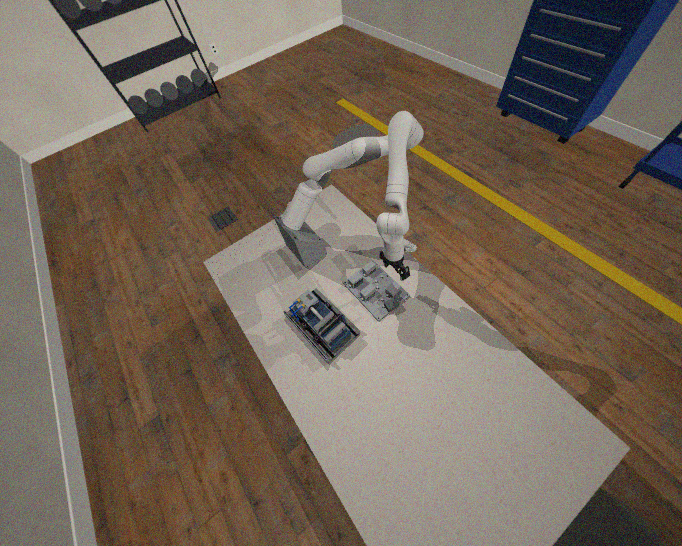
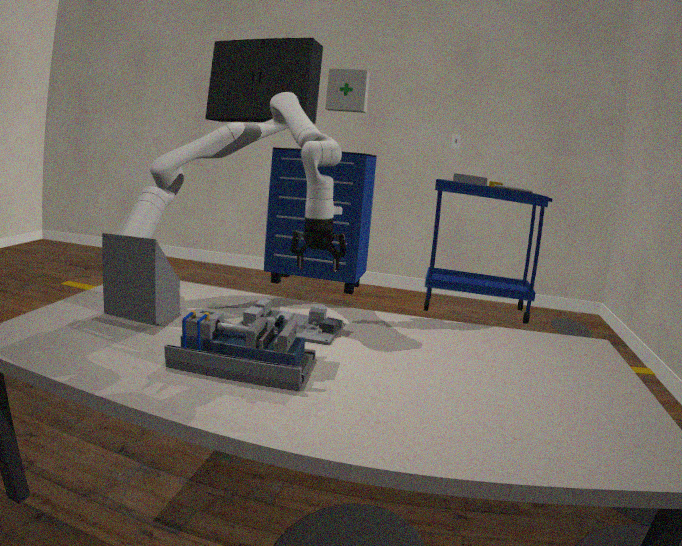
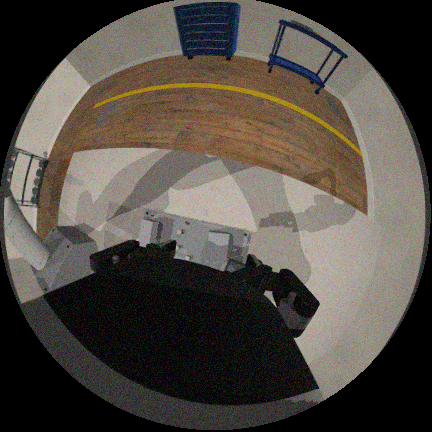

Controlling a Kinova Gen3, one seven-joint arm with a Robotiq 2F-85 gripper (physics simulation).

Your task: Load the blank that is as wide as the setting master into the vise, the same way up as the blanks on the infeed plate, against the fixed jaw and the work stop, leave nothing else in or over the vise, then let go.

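Places are measured from the arm's base along level axes (x right, y up, z back), in metres.
Pixels of known places: gripper, between the fingertips: [image 1: 394, 272] [image 2: 317, 270] [image 3: 209, 255]; arm's base, origin of its link: [image 1: 291, 224] [image 2: 128, 249] [image 3: 41, 257].
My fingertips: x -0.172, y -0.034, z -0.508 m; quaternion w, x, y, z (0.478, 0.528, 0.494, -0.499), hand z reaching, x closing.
Ahead of a thing's pixels: the offset from my fingertips to its top centre. "pt": to the spot under its first point. Level surfaces: height alone.
My gripper [image 1: 404, 275] [image 2: 318, 267] [image 3: 209, 255] is open and empty, high above the infeed plate, its fingers pointing down. The grey infeed plate {dy -0.141, dx +0.061, dz +0.053 m} [image 1: 378, 312] [image 2: 323, 341] [image 3: 197, 229] lies on the table with several grey blocks on it. One light block {dy -0.105, dx +0.011, dz -0.011 m} [image 2: 316, 313] [image 3: 218, 240] stands on the plate near a darker block {dy -0.116, dx +0.069, dz -0.057 m} [image 2: 332, 324] [image 3: 235, 264]. Another light block [image 1: 355, 277] [image 3: 148, 231] is at the plate's end towards the arm base. The vise {dy -0.050, dx +0.354, dz +0.093 m} [image 2: 244, 344] has a blue body and grey jaws. I cannot tell what is between its jaws, nor which block is the setting master.
The vise sits in a grey channel-like base {pt dy -0.098, dx +0.442, dz +0.061 m} [image 1: 308, 338] [image 2: 227, 365] beside the infeed plate. Blue and yellow parts are at its end towards the arm's grey pedestal [image 1: 307, 250] [image 2: 129, 278] [image 3: 70, 255]. A blue drawer cabinet and a blue cart stand beyond the table {dy -0.149 m} [image 1: 455, 426] [image 2: 483, 398].
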